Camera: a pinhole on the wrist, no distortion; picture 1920 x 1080 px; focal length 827.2 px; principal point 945.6 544.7 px. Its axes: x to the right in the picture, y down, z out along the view. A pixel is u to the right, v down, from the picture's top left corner.
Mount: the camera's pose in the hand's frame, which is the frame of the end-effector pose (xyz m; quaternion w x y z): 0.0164 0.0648 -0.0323 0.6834 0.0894 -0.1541 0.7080
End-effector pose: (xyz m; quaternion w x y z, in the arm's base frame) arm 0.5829 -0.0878 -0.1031 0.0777 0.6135 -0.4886 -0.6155
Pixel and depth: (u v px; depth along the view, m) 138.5 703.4 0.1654
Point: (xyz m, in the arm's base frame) 0.6062 0.0332 -0.2040
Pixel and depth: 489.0 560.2 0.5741
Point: 0.4748 0.3508 -0.4752
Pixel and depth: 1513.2 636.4 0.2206
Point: 0.3393 -0.0184 -0.0396
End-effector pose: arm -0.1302 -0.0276 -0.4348 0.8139 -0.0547 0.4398 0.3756
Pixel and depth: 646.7 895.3 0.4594
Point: 0.1849 -0.1878 -0.1419
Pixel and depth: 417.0 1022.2 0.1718
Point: -0.0399 -0.1149 -0.3397
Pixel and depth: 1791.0 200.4 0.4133
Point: 0.0461 0.4930 -0.1444
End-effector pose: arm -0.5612 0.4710 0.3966 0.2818 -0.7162 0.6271 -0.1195
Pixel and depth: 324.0 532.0 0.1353
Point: -0.4635 0.4787 0.3879
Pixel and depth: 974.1 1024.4 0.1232
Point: -0.5537 0.5523 0.3313
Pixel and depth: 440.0 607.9 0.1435
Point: -0.4687 0.4949 0.3759
